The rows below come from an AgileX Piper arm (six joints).
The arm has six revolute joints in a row. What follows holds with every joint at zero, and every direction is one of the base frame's. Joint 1 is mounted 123.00 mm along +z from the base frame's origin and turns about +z. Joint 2 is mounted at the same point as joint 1 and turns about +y. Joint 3 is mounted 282.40 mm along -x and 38.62 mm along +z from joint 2 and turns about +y. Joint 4 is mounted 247.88 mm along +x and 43.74 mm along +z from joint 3 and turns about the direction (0.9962, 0, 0.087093). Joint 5 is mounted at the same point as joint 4 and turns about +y. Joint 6 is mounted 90.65 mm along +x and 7.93 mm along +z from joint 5 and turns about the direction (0.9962, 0, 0.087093). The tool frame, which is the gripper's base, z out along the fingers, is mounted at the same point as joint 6; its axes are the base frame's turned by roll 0.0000, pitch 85.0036 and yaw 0.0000 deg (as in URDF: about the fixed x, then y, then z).
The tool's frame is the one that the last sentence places.
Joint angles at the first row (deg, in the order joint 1, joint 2, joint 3, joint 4, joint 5, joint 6):
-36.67 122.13 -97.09 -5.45 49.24 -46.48
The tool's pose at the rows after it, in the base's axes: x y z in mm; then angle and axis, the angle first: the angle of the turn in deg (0 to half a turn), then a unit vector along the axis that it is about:
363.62, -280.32, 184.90, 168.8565, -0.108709, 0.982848, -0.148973
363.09, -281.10, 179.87, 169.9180, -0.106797, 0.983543, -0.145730
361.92, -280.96, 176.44, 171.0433, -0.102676, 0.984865, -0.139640
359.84, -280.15, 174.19, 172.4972, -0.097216, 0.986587, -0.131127
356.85, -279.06, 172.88, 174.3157, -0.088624, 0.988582, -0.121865
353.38, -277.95, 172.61, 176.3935, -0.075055, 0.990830, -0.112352
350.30, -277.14, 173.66, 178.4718, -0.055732, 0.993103, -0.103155
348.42, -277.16, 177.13, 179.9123, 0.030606, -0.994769, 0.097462
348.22, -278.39, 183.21, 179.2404, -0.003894, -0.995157, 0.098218
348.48, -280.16, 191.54, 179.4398, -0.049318, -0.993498, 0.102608
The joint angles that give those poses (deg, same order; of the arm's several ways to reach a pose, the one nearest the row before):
-36.69 122.97 -97.12 -6.28 49.44 -46.05
-36.71 123.59 -97.14 -6.88 49.91 -45.53
-36.71 123.98 -97.17 -7.23 50.88 -44.90
-36.71 124.19 -97.19 -7.55 52.48 -44.18
-36.71 124.27 -97.20 -8.06 54.55 -43.05
-36.71 124.30 -97.34 -8.71 57.09 -41.34
-36.71 124.38 -97.85 -9.33 59.97 -39.06
-36.71 124.46 -98.88 -9.89 62.82 -36.22
-36.71 124.52 -100.40 -10.48 65.10 -32.32
-36.76 124.37 -102.05 -10.96 66.89 -27.27

